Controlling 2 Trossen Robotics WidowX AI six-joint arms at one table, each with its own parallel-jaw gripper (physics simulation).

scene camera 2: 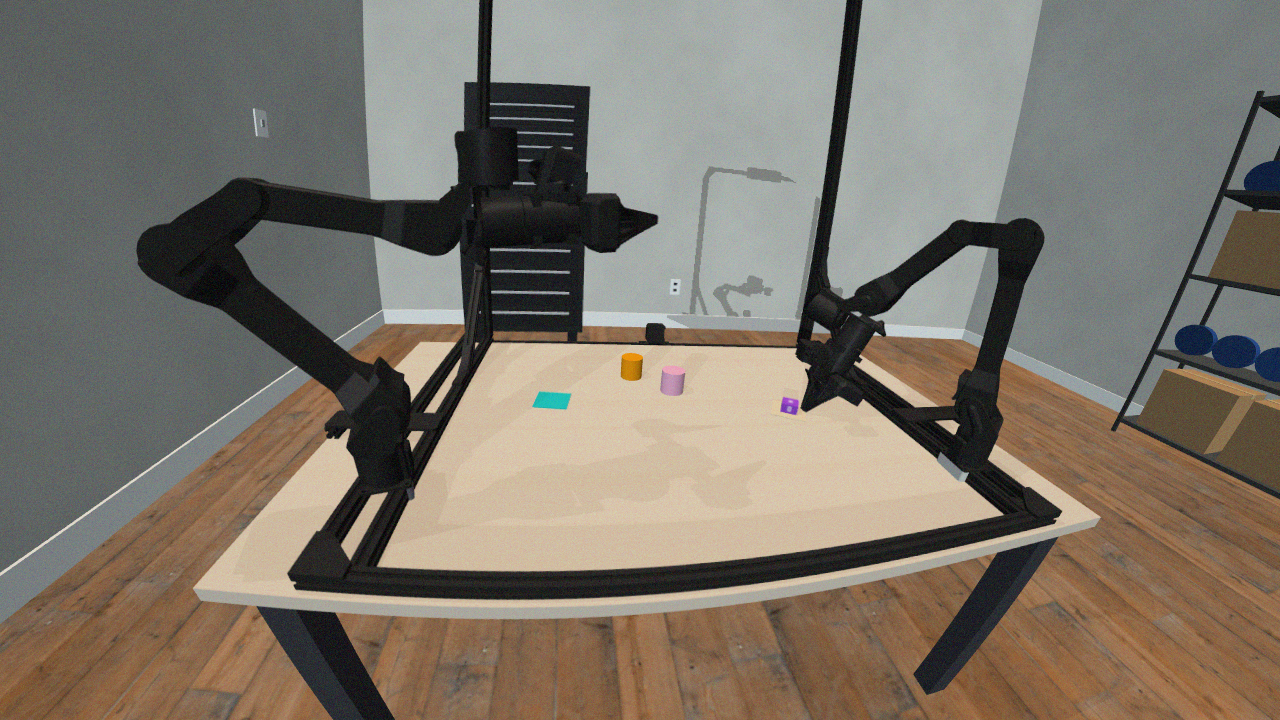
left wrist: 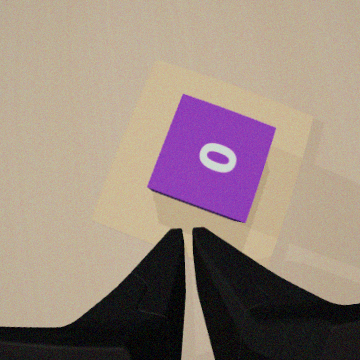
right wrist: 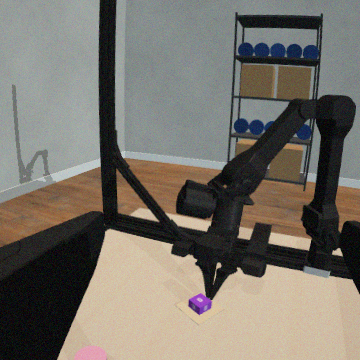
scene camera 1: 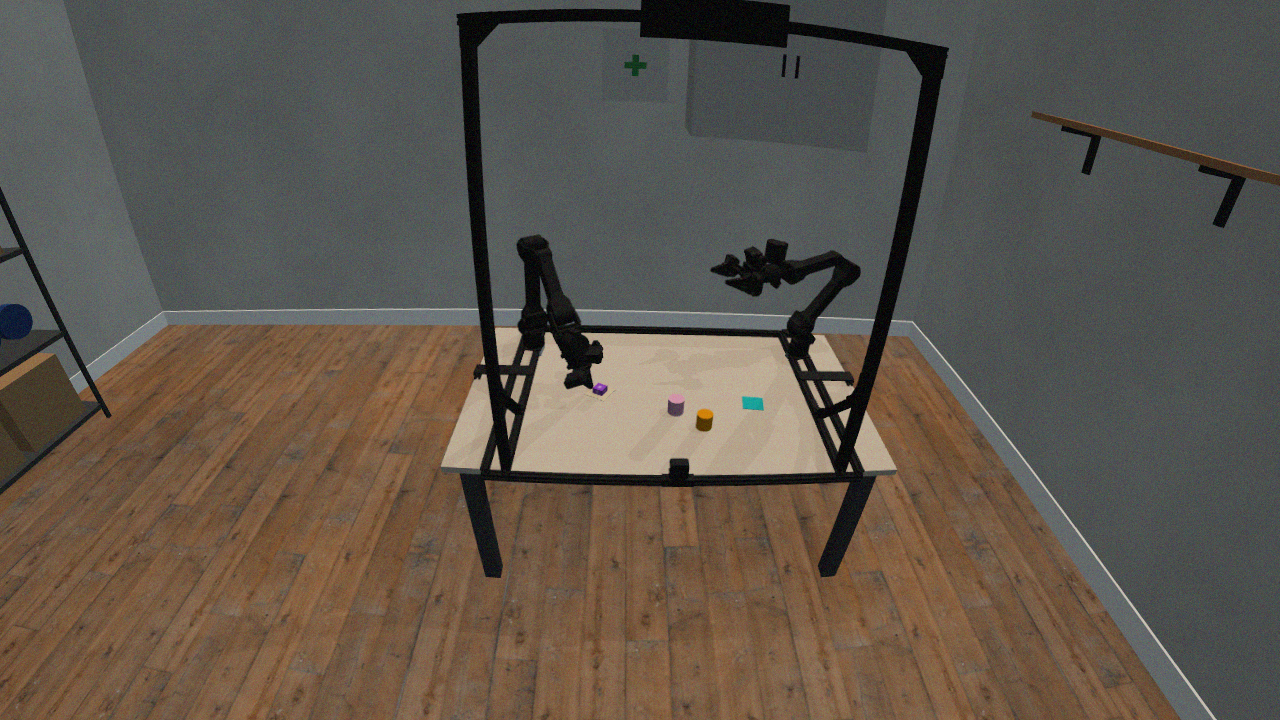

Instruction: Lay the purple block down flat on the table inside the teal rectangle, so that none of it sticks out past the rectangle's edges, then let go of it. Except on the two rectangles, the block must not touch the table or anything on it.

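Frame: origin at the left arm's base, x ahead, y left, z up, level; metres.
Where they show: left gripper, fingertip midpoint: (scene camera 2: 803, 410) (left wrist: 186, 239) (right wrist: 208, 298) (scene camera 1: 591, 388); right gripper, fingertip midpoint: (scene camera 2: 640, 216) (right wrist: 226, 229) (scene camera 1: 717, 275); left arm's base at its link origin: (scene camera 2: 965, 460) (right wrist: 317, 261) (scene camera 1: 533, 345); right arm's base at its link origin: (scene camera 2: 387, 477) (scene camera 1: 798, 354).
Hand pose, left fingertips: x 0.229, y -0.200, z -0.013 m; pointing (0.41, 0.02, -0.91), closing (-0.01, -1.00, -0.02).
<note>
Things, the pixels of their centre, and the offset from my left fingertips. "spot": a spot on its surface instead.
- purple block at the middle of its body: (left wrist: 209, 160) (scene camera 2: 789, 406) (right wrist: 199, 303) (scene camera 1: 600, 389) 0.009 m right, 0.026 m ahead, 0.004 m up
- pale tan rectangle at a spot on its surface: (left wrist: 121, 200) spot: 0.023 m left, 0.015 m ahead, 0.005 m down
- teal rectangle at a spot on its surface: (scene camera 2: 552, 400) (scene camera 1: 752, 402) spot: 0.011 m right, 0.484 m ahead, 0.005 m down
- pink cylinder at the middle of its body: (scene camera 2: 672, 380) (scene camera 1: 675, 405) 0.079 m right, 0.253 m ahead, 0.017 m up
- orange cylinder at the middle of its body: (scene camera 2: 631, 366) (scene camera 1: 704, 420) 0.141 m right, 0.334 m ahead, 0.017 m up
The purple block (scene camera 1: 600, 389) (scene camera 2: 789, 405) (left wrist: 212, 157) (right wrist: 200, 303), marked with a white 0, lies flat on a pale tan rectangle (left wrist: 121, 200) (right wrist: 201, 317) on the table. My left gripper (scene camera 1: 576, 382) (scene camera 2: 810, 406) (left wrist: 186, 239) (right wrist: 208, 298) is shut with its tips close together, low over the table right beside the block; the block lies just past the fingertips, not between them. The teal rectangle (scene camera 1: 752, 403) (scene camera 2: 552, 400) lies bare far across the table. My right gripper (scene camera 1: 722, 276) (scene camera 2: 652, 219) is open and empty, high in the air.
A pink cylinder (scene camera 1: 676, 405) (scene camera 2: 672, 380) (right wrist: 90, 353) and an orange cylinder (scene camera 1: 705, 419) (scene camera 2: 630, 366) stand between the block and the teal rectangle. A black frame (scene camera 1: 476, 215) runs round the table edges.
</note>
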